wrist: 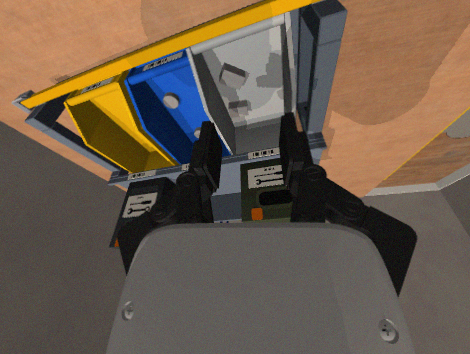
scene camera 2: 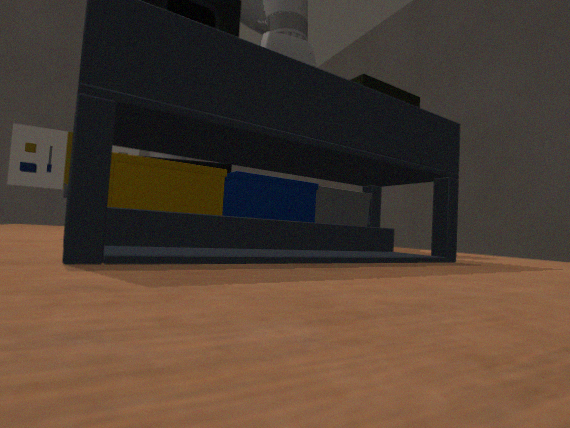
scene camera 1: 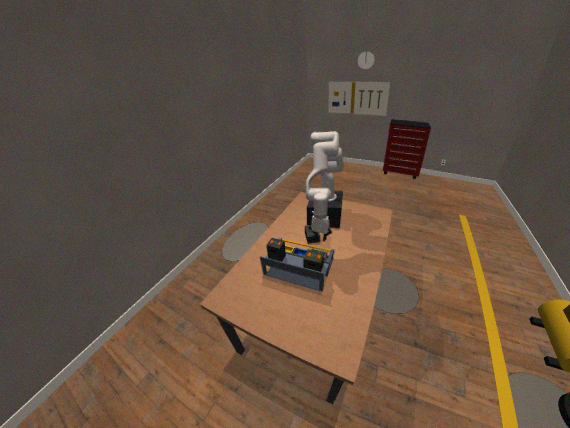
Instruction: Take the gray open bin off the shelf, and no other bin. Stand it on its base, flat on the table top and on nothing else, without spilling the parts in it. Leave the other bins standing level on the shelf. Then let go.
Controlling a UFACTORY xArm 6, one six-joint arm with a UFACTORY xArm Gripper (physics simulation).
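Frame: origin at the arm's base, x ahead, y right, z down, level; centimetres.
Seen in the pictures: gripper, between the fingertips: (wrist: 248, 132) (scene camera 1: 320, 239).
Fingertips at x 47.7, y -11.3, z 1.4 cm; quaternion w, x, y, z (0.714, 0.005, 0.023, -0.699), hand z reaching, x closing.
Offsets run from my fingertips to a thing's top centre. Level surfaces: height alone.
The gray open bin @[dx +6.2, dy -0.3, dz +7.5 cm] (scene camera 2: 342, 206) (wrist: 260, 135) stands at the right end of the bin row on the shelf (scene camera 1: 295, 280) (scene camera 2: 250, 90) (wrist: 326, 65), with small gray parts inside. The blue bin @[dx +8.6, dy +9.5, dz +8.6 cm] (scene camera 1: 300, 252) (scene camera 2: 270, 197) (wrist: 165, 82) is beside it, holding round parts; the yellow bin @[dx +9.7, dy +20.7, dz +8.6 cm] (scene camera 1: 289, 249) (scene camera 2: 165, 185) (wrist: 105, 125) is beyond the blue one. My gripper (scene camera 1: 320, 239) (wrist: 248, 132) is partly open and empty. In the wrist view its fingers overlap the gray bin's far end, the left one near the wall shared with the blue bin. Their height above the rims is unclear.
A dark tool case @[dx +19.0, dy +20.3, dz -5.7 cm] (scene camera 1: 276, 249) (wrist: 150, 200) and a green tool case @[dx +17.1, dy -2.7, dz -3.0 cm] (scene camera 1: 314, 261) (wrist: 247, 192) stand on the shelf's upper deck. A yellow bar @[dx -2.1, dy +10.6, dz +10.2 cm] (wrist: 125, 66) runs along the bins' front. The shelf stands on the wooden table @[dz +16.7 cm] (scene camera 1: 280, 310).
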